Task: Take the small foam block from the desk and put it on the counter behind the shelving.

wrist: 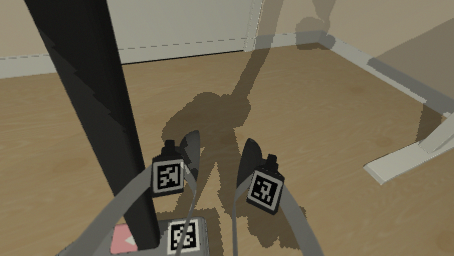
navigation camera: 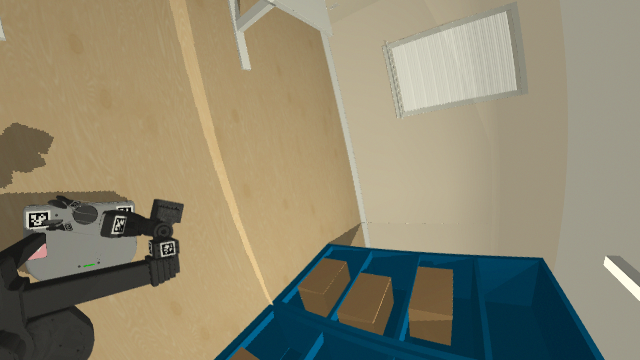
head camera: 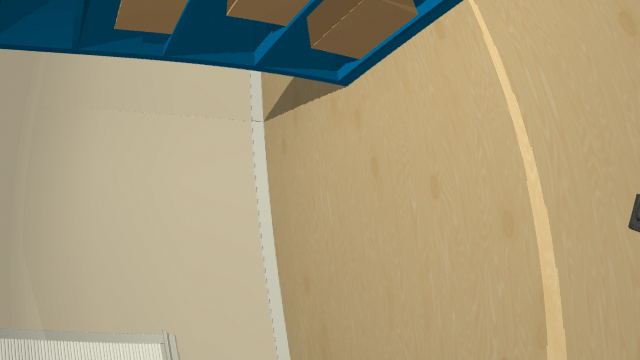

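Where they show: gripper, between the fingertips: (navigation camera: 46,211); robot's base, origin of its link: (navigation camera: 86,213).
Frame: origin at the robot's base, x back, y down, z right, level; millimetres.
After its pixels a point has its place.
The small foam block and the counter do not show in these views. Part of the white desk shows: its leg and foot (navigation camera: 243,50) (wrist: 395,162) are at the top of the navigation view and at the right of the wrist view. The blue shelving (head camera: 342,79) {y -66, x 570, z 1857 mm} (navigation camera: 555,310) {y -1873, x 788, z 1598 mm} is at the top of the head view and the bottom right of the navigation view. My gripper (navigation camera: 56,212) {y -480, x -34, z -74 mm} (wrist: 220,152) {y -480, x -34, z -74 mm} is open, with no object between its fingertips. It hangs over my grey base, away from the desk and the shelving.
Brown boxes (head camera: 362,25) (navigation camera: 431,305) sit in the shelving compartments. A window with blinds (head camera: 80,350) {y -1384, x -977, z 2428 mm} (navigation camera: 455,62) {y -1484, x -1311, z 2322 mm} is in the beige wall (head camera: 150,200) {y -830, x -86, z 2719 mm} (navigation camera: 425,175) {y -991, x -158, z 2695 mm}. My dark arm (navigation camera: 90,287) {y -726, x 102, z 4 mm} reaches across beside the base (navigation camera: 105,250) {y -160, x 144, z 55 mm}. A white door (wrist: 175,25) stands behind the floor in the wrist view.
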